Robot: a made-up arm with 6 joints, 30 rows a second.
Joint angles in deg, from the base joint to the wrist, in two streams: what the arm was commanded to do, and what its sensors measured. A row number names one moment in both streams.
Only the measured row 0 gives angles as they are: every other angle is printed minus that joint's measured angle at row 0.
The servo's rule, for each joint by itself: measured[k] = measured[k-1] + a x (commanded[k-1-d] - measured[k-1]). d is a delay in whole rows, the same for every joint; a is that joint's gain. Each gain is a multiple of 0.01, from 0.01 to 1. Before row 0 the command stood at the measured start. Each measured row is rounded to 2 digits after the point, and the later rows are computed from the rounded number. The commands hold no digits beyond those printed.
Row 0, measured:
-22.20, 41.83, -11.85, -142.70, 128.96, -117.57
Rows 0 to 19, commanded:
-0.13, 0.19, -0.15, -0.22, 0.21, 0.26
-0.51, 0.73, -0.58, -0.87, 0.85, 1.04
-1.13, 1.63, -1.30, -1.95, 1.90, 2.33
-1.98, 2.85, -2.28, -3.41, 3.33, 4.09
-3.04, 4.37, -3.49, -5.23, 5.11, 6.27
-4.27, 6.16, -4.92, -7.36, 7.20, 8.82
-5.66, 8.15, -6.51, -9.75, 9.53, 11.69
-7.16, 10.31, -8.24, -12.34, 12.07, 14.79
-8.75, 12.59, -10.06, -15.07, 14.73, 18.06
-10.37, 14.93, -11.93, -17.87, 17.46, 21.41
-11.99, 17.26, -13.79, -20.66, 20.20, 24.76
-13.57, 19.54, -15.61, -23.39, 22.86, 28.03
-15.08, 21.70, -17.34, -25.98, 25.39, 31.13
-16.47, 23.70, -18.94, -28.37, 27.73, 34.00
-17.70, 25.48, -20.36, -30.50, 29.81, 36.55
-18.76, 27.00, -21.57, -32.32, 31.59, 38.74
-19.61, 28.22, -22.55, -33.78, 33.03, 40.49
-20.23, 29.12, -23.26, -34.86, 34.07, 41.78
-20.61, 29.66, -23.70, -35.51, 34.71, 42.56
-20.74, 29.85, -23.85, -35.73, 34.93, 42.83
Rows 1 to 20, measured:
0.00, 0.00, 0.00, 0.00, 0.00, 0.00
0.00, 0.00, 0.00, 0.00, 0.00, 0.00
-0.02, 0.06, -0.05, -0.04, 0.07, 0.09
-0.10, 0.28, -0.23, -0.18, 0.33, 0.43
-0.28, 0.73, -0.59, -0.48, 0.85, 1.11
-0.57, 1.43, -1.16, -0.98, 1.67, 2.18
-0.99, 2.40, -1.95, -1.70, 2.81, 3.65
-1.55, 3.64, -2.96, -2.66, 4.26, 5.51
-2.25, 5.13, -4.17, -3.87, 6.00, 7.73
-3.08, 6.84, -5.55, -5.31, 8.00, 10.27
-4.04, 8.74, -7.08, -6.97, 10.22, 13.07
-5.12, 10.78, -8.73, -8.82, 12.61, 16.07
-6.29, 12.92, -10.45, -10.83, 15.11, 19.20
-7.53, 15.10, -12.20, -12.97, 17.67, 22.38
-8.81, 17.28, -13.95, -15.18, 20.22, 25.53
-10.11, 19.40, -15.65, -17.42, 22.70, 28.58
-11.40, 21.41, -17.25, -19.64, 25.05, 31.45
-12.65, 23.25, -18.72, -21.80, 27.21, 34.07
-13.83, 24.89, -20.02, -23.84, 29.13, 36.38
-14.92, 26.29, -21.12, -25.71, 30.76, 38.32
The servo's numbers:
d 2
a 0.17 0.33 0.34 0.17 0.33 0.36

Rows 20 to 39, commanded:
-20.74, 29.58, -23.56, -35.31, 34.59, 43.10
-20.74, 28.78, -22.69, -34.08, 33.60, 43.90
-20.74, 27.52, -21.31, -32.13, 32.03, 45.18
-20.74, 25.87, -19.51, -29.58, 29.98, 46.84
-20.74, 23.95, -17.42, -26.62, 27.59, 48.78
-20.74, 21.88, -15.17, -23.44, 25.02, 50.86
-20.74, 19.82, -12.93, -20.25, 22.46, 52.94
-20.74, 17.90, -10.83, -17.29, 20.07, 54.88
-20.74, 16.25, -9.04, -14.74, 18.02, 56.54
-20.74, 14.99, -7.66, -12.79, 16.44, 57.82
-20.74, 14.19, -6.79, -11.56, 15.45, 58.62
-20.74, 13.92, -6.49, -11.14, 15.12, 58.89
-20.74, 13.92, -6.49, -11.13, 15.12, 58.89
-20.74, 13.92, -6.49, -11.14, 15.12, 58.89
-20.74, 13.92, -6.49, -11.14, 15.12, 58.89
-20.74, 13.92, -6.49, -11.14, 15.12, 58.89
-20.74, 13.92, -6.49, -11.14, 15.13, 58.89
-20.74, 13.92, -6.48, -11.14, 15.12, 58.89
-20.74, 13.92, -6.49, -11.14, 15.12, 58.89
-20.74, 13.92, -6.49, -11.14, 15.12, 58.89
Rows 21 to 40, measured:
-15.89, 27.40, -22.00, -27.38, 32.06, 39.85
-16.71, 28.21, -22.63, -28.80, 33.01, 40.92
-17.40, 28.66, -22.95, -29.91, 33.53, 41.70
-17.97, 28.70, -22.86, -30.62, 33.55, 42.49
-18.44, 28.31, -22.33, -30.88, 33.05, 43.46
-18.83, 27.50, -21.37, -30.66, 32.04, 44.68
-19.15, 26.33, -20.03, -29.97, 30.57, 46.16
-19.42, 24.86, -18.38, -28.86, 28.74, 47.85
-19.64, 23.20, -16.53, -27.40, 26.67, 49.68
-19.83, 21.45, -14.59, -25.68, 24.49, 51.55
-19.98, 19.73, -12.70, -23.82, 22.35, 53.35
-20.11, 18.17, -10.99, -21.94, 20.40, 54.96
-20.22, 16.86, -9.56, -20.18, 18.77, 56.28
-20.31, 15.89, -8.52, -18.64, 17.57, 57.22
-20.38, 15.24, -7.83, -17.36, 16.76, 57.82
-20.44, 14.80, -7.37, -16.30, 16.22, 58.21
-20.49, 14.51, -7.07, -15.42, 15.86, 58.45
-20.53, 14.32, -6.87, -14.69, 15.62, 58.61
-20.57, 14.19, -6.74, -14.09, 15.46, 58.71
-20.60, 14.10, -6.65, -13.59, 15.35, 58.77

